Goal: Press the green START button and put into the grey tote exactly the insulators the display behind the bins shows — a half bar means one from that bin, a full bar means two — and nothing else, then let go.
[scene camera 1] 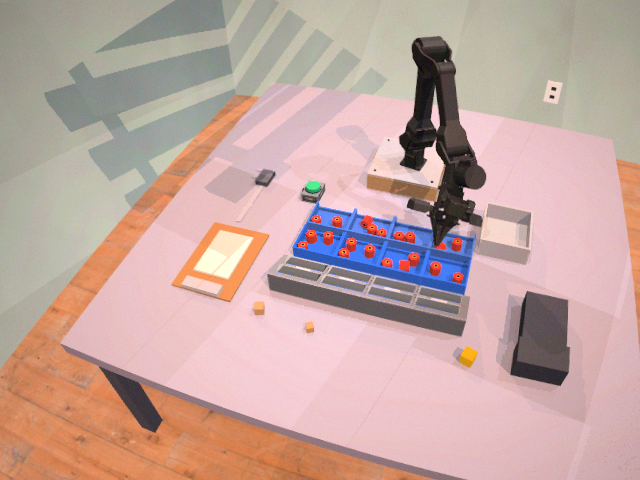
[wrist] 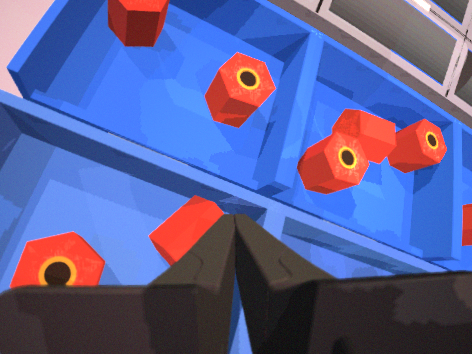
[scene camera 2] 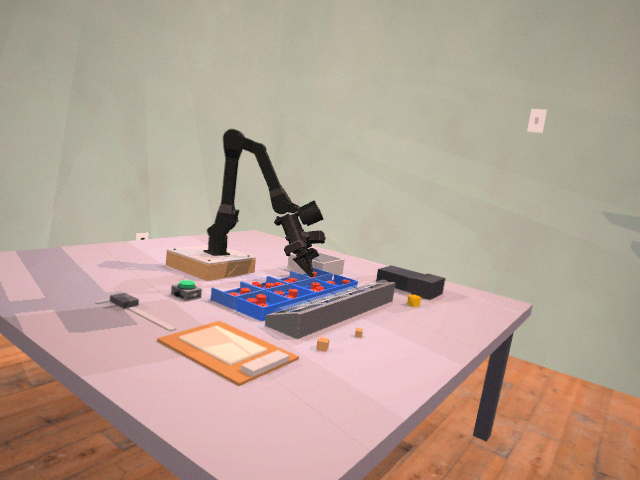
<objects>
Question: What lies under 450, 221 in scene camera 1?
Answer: The gripper.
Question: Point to a dark box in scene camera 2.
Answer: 427, 286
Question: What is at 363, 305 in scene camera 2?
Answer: A grey display bar.
</objects>
